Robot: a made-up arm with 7 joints. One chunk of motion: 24 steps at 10 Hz.
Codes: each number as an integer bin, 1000 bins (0 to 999) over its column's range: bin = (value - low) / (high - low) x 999, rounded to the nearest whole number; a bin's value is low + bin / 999 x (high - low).
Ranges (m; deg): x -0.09..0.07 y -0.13..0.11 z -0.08..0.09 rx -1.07..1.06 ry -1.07..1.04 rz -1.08..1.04
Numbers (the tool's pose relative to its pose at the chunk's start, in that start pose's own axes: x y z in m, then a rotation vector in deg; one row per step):
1: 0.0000 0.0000 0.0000 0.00 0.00 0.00
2: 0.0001 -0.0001 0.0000 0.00 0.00 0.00
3: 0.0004 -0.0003 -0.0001 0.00 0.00 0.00
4: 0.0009 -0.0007 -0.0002 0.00 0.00 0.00
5: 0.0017 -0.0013 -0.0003 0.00 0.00 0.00
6: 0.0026 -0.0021 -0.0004 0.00 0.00 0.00
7: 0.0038 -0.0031 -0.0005 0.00 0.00 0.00
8: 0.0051 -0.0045 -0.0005 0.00 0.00 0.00
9: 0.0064 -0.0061 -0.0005 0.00 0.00 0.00
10: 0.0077 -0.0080 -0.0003 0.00 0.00 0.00
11: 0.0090 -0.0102 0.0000 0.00 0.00 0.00
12: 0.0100 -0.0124 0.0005 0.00 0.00 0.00
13: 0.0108 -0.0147 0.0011 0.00 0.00 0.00
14: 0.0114 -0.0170 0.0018 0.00 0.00 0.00
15: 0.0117 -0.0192 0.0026 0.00 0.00 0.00
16: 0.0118 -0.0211 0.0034 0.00 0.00 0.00
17: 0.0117 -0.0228 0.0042 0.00 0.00 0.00
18: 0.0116 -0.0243 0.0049 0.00 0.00 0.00
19: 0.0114 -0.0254 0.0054 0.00 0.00 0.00
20: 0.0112 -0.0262 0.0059 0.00 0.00 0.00
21: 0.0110 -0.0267 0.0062 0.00 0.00 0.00
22: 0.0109 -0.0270 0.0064 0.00 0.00 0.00
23: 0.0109 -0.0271 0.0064 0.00 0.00 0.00
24: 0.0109 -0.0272 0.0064 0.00 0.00 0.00
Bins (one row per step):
1: 562 541 470 502 507 509
2: 563 541 470 502 507 509
3: 564 540 470 502 507 509
4: 568 538 469 502 507 509
5: 573 536 468 502 507 509
6: 578 532 468 502 507 509
7: 586 528 467 502 507 509
8: 594 522 467 502 507 509
9: 602 516 467 502 507 509
10: 610 508 468 502 507 509
11: 618 499 470 502 507 509
12: 624 490 473 502 507 509
13: 629 480 477 502 507 509
14: 633 470 481 502 507 509
15: 635 461 485 502 507 509
16: 636 453 490 502 507 509
17: 635 446 495 502 507 509
18: 634 440 499 502 507 509
19: 633 435 502 502 507 509
20: 632 432 505 502 507 509
21: 631 430 507 502 507 509
22: 630 429 508 502 507 509
23: 630 428 508 502 507 509
24: 630 428 508 502 507 509

